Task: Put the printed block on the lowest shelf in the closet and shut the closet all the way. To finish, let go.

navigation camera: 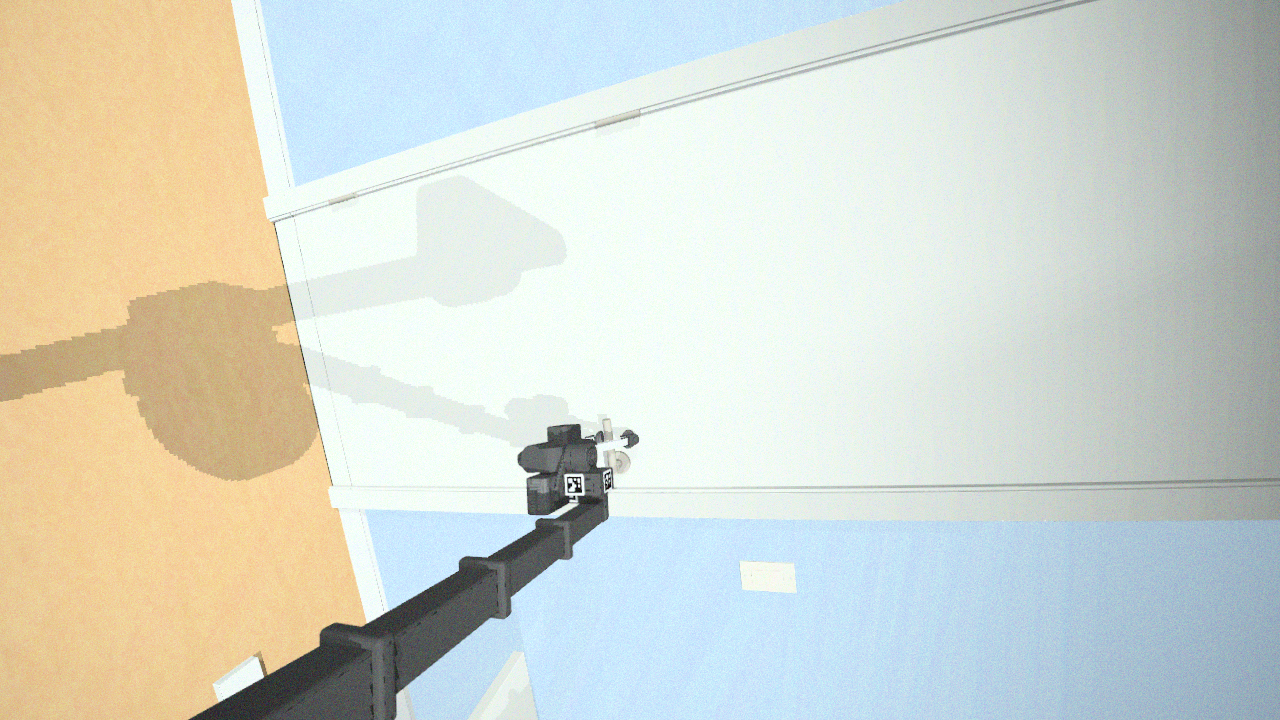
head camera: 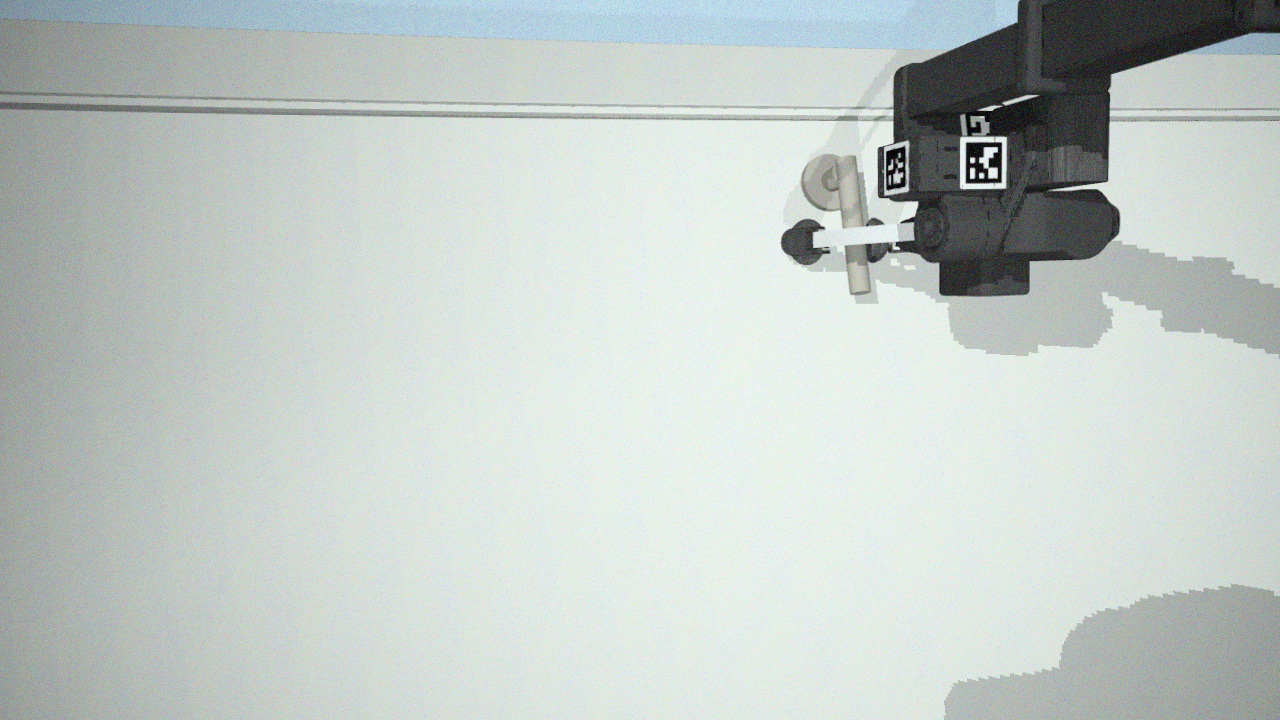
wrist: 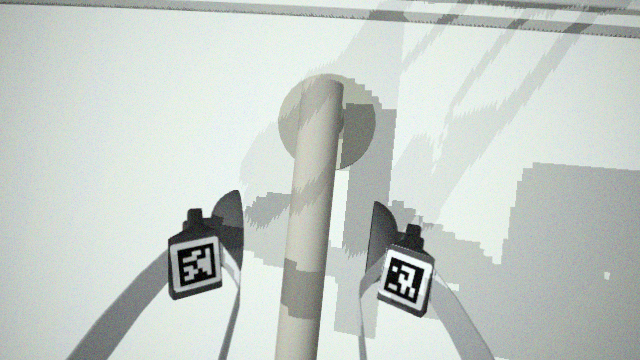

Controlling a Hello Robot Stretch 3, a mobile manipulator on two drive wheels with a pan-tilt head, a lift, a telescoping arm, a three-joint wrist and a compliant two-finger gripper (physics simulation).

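Places are measured from the robot's base along level axes (x ahead, y left, z up), in millimetres.
Pixels of known places: gripper, fingertip midpoint: [navigation camera: 619, 438] [head camera: 827, 242].
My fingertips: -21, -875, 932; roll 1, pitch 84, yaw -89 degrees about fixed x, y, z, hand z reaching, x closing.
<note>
Ahead of a thing's pixels: the offset from my fingertips to its top centre, as dx, dy, dz. "spot": to the spot under its first point. Level surfaces: height alone.
The closet door [head camera: 537, 402] [navigation camera: 805, 295] [wrist: 100, 125] is a tall white panel that sits flush in its frame. Its beige lever handle {spot: +24, +52, -3} [head camera: 856, 268] [navigation camera: 607, 428] [wrist: 307, 225] stands out from a round base. My gripper [head camera: 839, 240] [navigation camera: 614, 440] [wrist: 301, 223] is open around the handle, with one finger on each side. In the wrist view there is a gap between the handle and each fingertip. The printed block and the lowest shelf do not show in these views.
A pale door frame [head camera: 447, 76] [navigation camera: 895, 504] runs along the door, with blue wall [navigation camera: 984, 608] beside it. A wall plate {-319, -94, +345} [navigation camera: 768, 576] is on that wall. The orange floor {dz -932} [navigation camera: 107, 179] meets the door's bottom edge. My arm [navigation camera: 438, 600] reaches in from the lower left.
</note>
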